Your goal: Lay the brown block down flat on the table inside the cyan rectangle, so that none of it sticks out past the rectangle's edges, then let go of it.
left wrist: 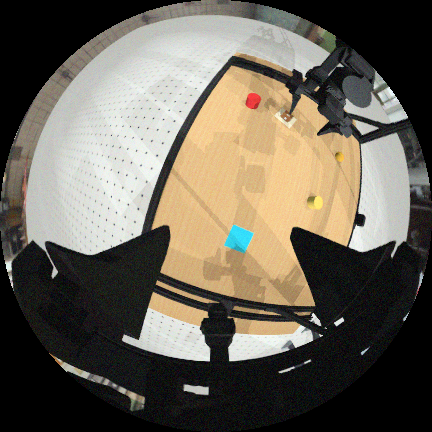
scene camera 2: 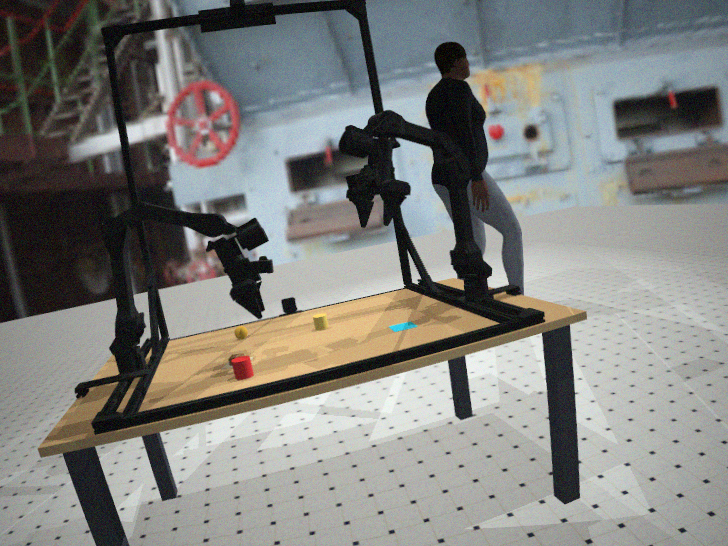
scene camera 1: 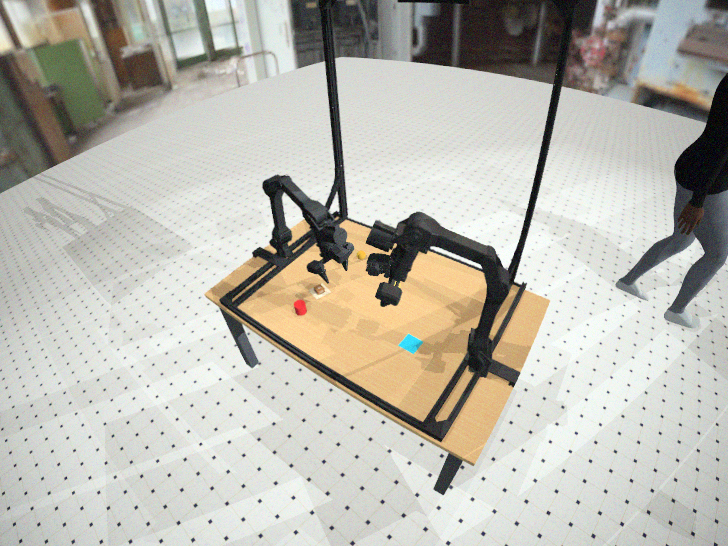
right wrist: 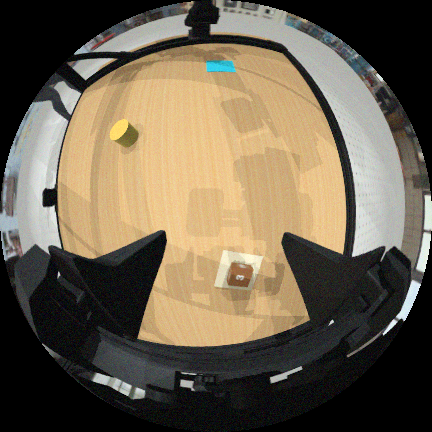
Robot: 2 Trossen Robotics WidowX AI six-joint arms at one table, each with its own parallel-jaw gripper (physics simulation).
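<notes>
The brown block, with a pale mark on its top face, sits on a pale square. In scene camera 2 it is partly hidden behind the red cylinder. The cyan rectangle lies bare on the table at the right of scene camera 1. My right gripper is open and empty, above the table near the block. My left gripper is open and empty, high above the table.
A red cylinder stands near the block. A yellow cylinder and an orange-yellow ball are farther back. A black frame runs around the tabletop.
</notes>
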